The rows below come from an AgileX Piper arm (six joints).
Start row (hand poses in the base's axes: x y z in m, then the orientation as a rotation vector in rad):
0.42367 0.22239 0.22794 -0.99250 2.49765 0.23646
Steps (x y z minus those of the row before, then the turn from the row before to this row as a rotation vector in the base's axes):
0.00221 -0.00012 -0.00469 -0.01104 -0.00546 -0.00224
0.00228 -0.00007 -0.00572 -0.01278 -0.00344 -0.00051
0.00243 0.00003 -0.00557 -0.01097 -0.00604 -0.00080
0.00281 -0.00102 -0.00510 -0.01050 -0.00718 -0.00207
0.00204 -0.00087 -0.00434 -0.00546 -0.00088 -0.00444
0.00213 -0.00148 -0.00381 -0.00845 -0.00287 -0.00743
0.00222 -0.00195 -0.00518 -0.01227 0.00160 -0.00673
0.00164 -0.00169 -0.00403 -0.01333 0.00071 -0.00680
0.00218 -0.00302 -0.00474 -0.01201 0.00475 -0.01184
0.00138 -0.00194 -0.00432 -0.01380 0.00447 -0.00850
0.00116 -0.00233 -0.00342 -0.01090 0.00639 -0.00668
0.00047 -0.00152 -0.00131 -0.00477 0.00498 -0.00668
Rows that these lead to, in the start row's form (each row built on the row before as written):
0.42588 0.22227 0.22325 -0.99338 2.49760 0.21921
0.42816 0.22220 0.21753 -0.99738 2.49911 0.20146
0.43059 0.22223 0.21196 -0.99989 2.49770 0.18442
0.43340 0.22121 0.20686 -1.00040 2.49560 0.16696
0.43544 0.22034 0.20252 -0.99684 2.49860 0.15838
0.43757 0.21886 0.19871 -0.99036 2.50207 0.14412
0.43979 0.21691 0.19353 -0.98699 2.51037 0.12768
0.44143 0.21522 0.18950 -0.98374 2.51812 0.10938
0.44361 0.21220 0.18476 -0.97423 2.53139 0.09324
0.44499 0.21026 0.18044 -0.96952 2.54325 0.07562
0.44615 0.20793 0.17702 -0.96635 2.55514 0.06308
0.44662 0.20641 0.17571 -0.96056 2.56407 0.05759

